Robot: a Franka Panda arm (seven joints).
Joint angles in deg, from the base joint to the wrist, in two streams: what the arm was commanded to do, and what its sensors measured. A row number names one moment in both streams.
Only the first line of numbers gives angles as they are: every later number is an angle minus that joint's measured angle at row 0.
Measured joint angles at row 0:
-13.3, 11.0, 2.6, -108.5, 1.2, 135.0, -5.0
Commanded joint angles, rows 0 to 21:
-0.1, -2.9, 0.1, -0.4, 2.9, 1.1, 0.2
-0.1, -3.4, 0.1, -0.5, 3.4, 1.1, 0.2
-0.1, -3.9, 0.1, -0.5, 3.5, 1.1, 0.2
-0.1, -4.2, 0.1, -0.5, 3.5, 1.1, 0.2
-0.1, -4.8, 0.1, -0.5, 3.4, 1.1, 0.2
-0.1, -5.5, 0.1, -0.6, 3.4, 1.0, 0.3
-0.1, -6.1, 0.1, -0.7, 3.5, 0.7, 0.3
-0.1, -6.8, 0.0, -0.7, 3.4, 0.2, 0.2
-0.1, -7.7, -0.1, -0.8, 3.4, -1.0, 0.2
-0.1, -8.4, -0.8, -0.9, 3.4, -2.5, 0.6
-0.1, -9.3, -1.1, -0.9, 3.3, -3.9, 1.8
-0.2, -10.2, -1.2, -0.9, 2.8, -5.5, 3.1
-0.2, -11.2, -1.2, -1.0, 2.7, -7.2, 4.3
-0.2, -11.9, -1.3, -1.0, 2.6, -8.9, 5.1
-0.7, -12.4, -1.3, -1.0, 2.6, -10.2, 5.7
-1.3, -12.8, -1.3, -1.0, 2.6, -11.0, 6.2
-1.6, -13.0, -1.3, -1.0, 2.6, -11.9, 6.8
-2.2, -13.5, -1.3, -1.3, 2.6, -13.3, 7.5
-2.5, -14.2, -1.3, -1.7, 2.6, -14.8, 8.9
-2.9, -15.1, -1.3, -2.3, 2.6, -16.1, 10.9
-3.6, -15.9, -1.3, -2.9, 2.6, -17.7, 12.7
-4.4, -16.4, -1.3, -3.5, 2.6, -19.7, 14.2
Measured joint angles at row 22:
-2.4, -13.2, -1.6, -0.8, 2.4, -15.4, 9.6
